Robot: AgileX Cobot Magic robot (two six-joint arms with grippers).
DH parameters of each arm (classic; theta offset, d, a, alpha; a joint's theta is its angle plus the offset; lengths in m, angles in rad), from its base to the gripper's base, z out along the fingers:
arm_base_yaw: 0 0.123 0 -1.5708
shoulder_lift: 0.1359 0 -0.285 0
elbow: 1.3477 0 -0.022 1.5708
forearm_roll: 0 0.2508 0 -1.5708
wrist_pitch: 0 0 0.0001 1.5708
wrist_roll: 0 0.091 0 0
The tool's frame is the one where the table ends.
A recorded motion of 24 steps. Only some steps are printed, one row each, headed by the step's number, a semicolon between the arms.
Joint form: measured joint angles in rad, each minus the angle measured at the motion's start. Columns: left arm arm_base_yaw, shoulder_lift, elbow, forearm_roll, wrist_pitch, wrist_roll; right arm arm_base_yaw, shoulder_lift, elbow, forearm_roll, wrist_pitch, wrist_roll.
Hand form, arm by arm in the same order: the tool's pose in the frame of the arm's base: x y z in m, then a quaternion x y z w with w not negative. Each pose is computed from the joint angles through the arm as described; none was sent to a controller.
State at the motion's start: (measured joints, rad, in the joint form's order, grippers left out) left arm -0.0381 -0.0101 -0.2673 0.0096 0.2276 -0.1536; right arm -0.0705 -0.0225 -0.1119 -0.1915 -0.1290 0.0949
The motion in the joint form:
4: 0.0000 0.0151 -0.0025 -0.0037 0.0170 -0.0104; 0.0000 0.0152 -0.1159 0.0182 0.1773 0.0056
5: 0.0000 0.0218 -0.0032 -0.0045 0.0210 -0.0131; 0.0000 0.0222 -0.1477 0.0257 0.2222 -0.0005
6: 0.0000 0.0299 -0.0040 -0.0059 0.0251 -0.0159; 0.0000 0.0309 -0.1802 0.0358 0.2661 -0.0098
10: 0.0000 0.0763 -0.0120 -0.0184 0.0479 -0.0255; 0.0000 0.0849 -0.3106 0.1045 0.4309 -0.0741
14: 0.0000 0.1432 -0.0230 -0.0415 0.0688 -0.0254; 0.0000 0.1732 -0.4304 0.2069 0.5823 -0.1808
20: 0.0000 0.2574 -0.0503 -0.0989 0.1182 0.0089; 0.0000 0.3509 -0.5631 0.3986 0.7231 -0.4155
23: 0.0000 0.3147 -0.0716 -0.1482 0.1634 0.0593; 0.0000 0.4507 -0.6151 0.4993 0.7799 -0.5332
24: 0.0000 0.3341 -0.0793 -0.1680 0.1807 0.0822; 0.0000 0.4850 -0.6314 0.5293 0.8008 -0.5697
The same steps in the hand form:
4: 0.0361 -0.0012 0.2798 -0.04065 0.66690 -0.07247 0.74050; 0.0357 -0.0033 0.2844 0.00268 0.60362 -0.05950 0.79504
5: 0.0371 -0.0013 0.2794 -0.04198 0.67053 -0.07348 0.73704; 0.0339 -0.0038 0.2904 0.00602 0.61137 -0.06050 0.78900
6: 0.0383 -0.0014 0.2790 -0.04352 0.67466 -0.07473 0.73305; 0.0320 -0.0042 0.2965 0.00874 0.61913 -0.06134 0.78284
10: 0.0448 -0.0019 0.2776 -0.05128 0.69640 -0.08143 0.71118; 0.0270 -0.0043 0.3206 0.01246 0.65337 -0.05864 0.75466
14: 0.0541 -0.0029 0.2760 -0.05888 0.72281 -0.08838 0.68284; 0.0300 -0.0015 0.3409 -0.00296 0.69801 -0.04865 0.71442
20: 0.0691 -0.0054 0.2736 -0.06368 0.76738 -0.09640 0.63070; 0.0535 0.0067 0.3624 -0.06696 0.75492 -0.02760 0.65181
23: 0.0759 -0.0077 0.2728 -0.05724 0.79249 -0.09962 0.59897; 0.0710 0.0118 0.3687 -0.10378 0.77907 -0.00799 0.61824
24: 0.0781 -0.0087 0.2724 -0.05309 0.80110 -0.10072 0.58761; 0.0774 0.0134 0.3700 -0.11631 0.78717 -0.00093 0.60567

